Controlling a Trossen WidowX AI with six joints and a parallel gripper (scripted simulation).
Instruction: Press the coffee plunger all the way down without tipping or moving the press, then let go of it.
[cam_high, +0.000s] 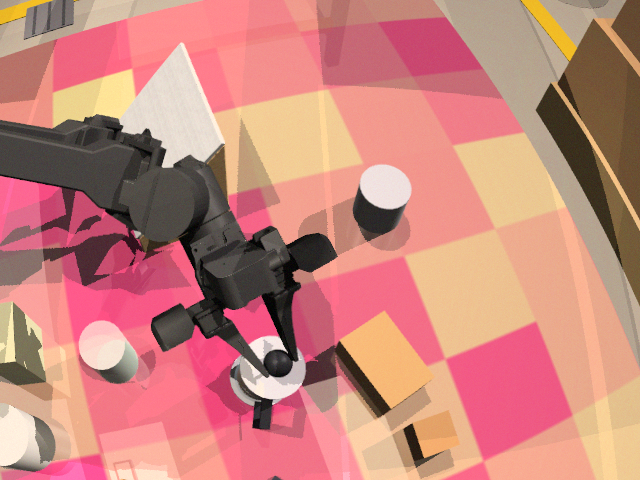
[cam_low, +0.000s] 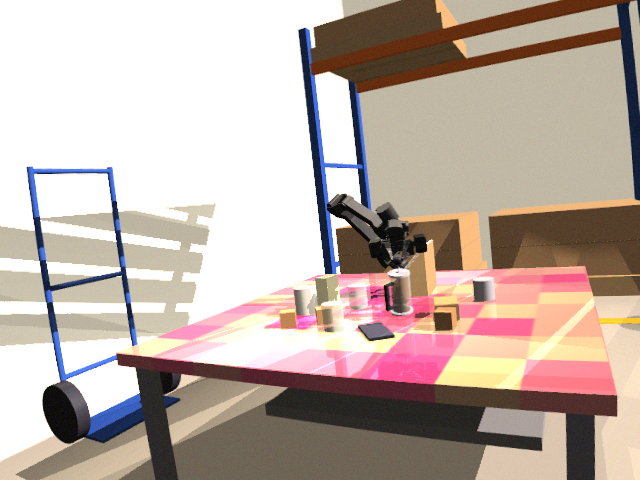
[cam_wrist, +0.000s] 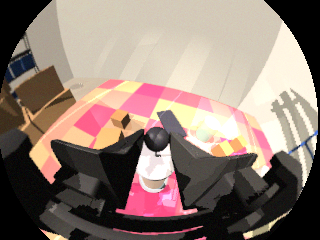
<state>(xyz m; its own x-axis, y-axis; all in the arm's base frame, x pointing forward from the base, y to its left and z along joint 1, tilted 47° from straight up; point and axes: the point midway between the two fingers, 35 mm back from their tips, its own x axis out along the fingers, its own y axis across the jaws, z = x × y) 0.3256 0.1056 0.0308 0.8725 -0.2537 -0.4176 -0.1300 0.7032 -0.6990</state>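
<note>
My gripper tip is now 1 cm past the coffee press, 1 cm to the left of it and 9 cm above it.
</note>
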